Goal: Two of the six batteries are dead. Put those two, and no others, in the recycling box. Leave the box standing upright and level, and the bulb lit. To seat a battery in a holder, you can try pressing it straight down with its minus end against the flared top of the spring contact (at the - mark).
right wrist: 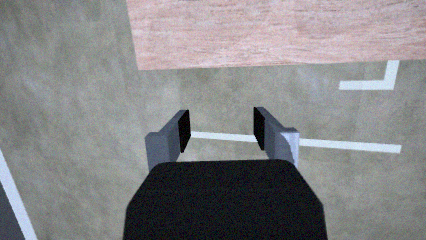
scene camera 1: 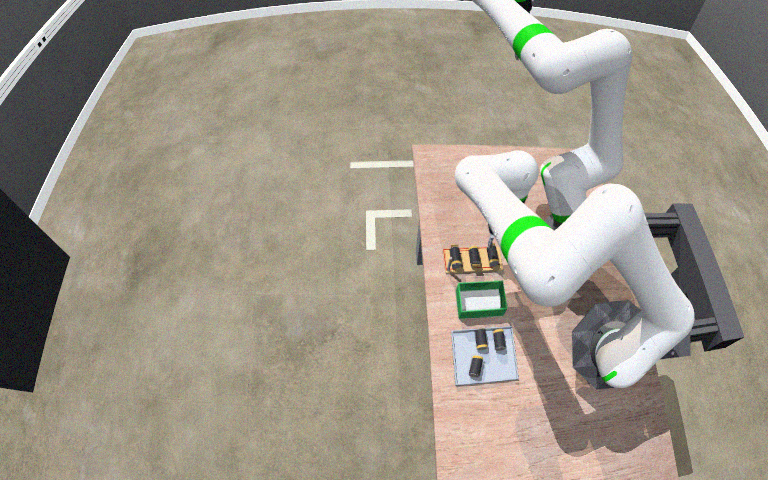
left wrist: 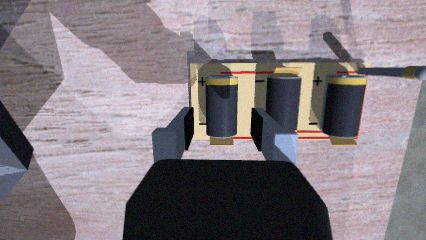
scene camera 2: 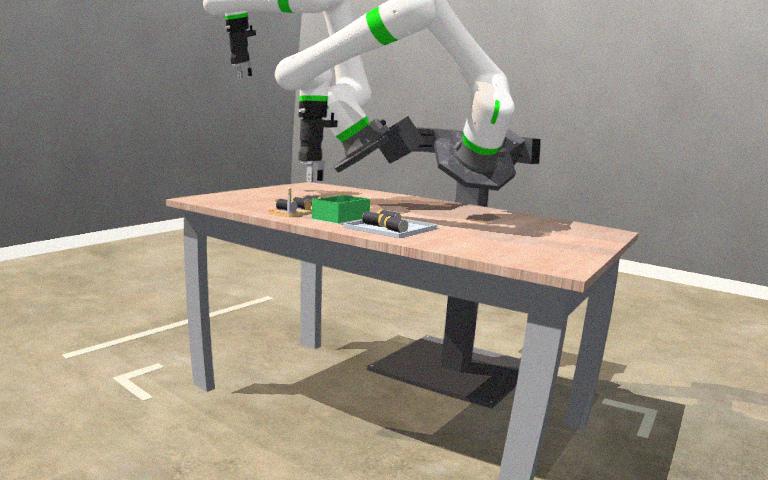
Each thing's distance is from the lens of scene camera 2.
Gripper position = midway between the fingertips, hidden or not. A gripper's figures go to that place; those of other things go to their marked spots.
my left gripper (scene camera 2: 315, 181): 1.86 m
green recycling box (scene camera 2: 336, 213): 1.63 m
grey tray (scene camera 2: 415, 227): 1.63 m
